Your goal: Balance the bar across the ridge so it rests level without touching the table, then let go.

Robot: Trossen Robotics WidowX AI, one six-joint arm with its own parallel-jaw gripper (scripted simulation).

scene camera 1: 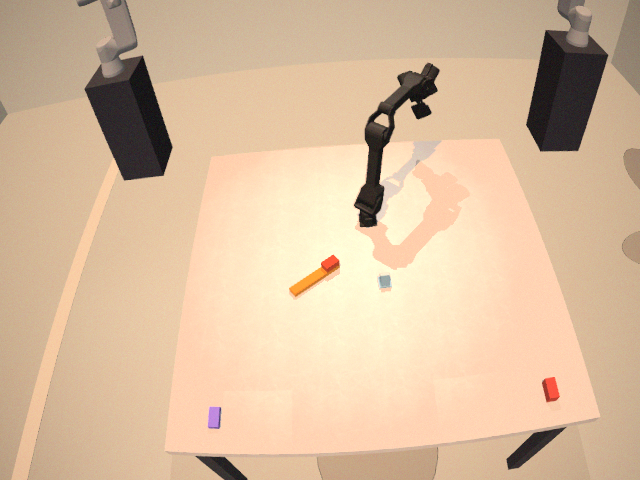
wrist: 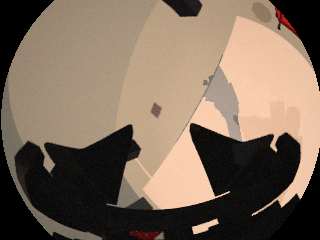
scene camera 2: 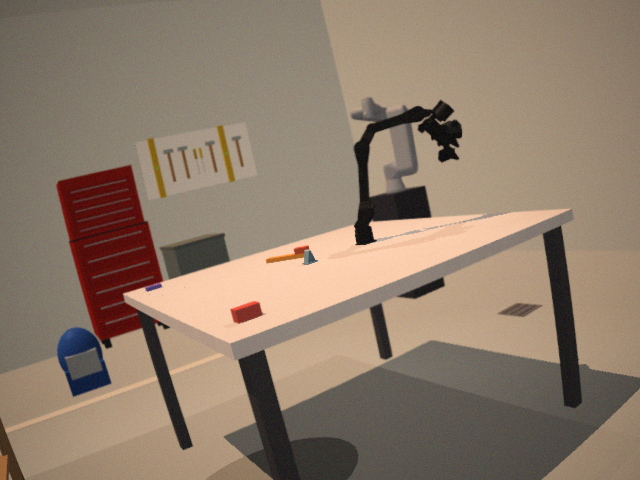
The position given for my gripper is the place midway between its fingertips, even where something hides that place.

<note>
My gripper (scene camera 2: 458,153) is open, with nothing in its grasp.
My gripper shows as well in the wrist view (wrist: 161,127).
</note>
